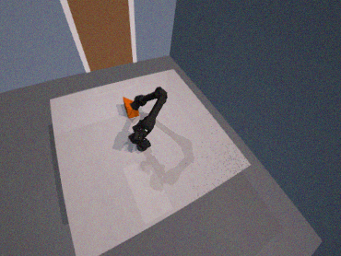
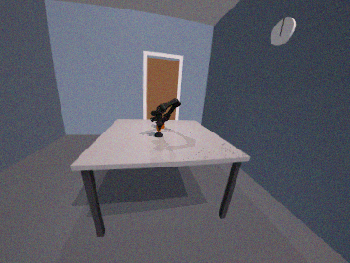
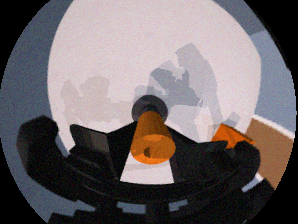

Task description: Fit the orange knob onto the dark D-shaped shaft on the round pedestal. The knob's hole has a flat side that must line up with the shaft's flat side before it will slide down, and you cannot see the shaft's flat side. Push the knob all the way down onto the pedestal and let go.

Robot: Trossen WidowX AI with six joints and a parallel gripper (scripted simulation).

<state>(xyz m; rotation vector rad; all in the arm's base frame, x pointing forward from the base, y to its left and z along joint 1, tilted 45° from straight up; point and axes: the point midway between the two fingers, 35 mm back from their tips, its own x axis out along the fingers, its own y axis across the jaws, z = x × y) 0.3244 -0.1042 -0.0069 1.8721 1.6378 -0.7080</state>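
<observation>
The dark round pedestal lies 40 mm below my gripper tip. The rest, counted from my gripper tip: orange knob 20 mm above.
</observation>
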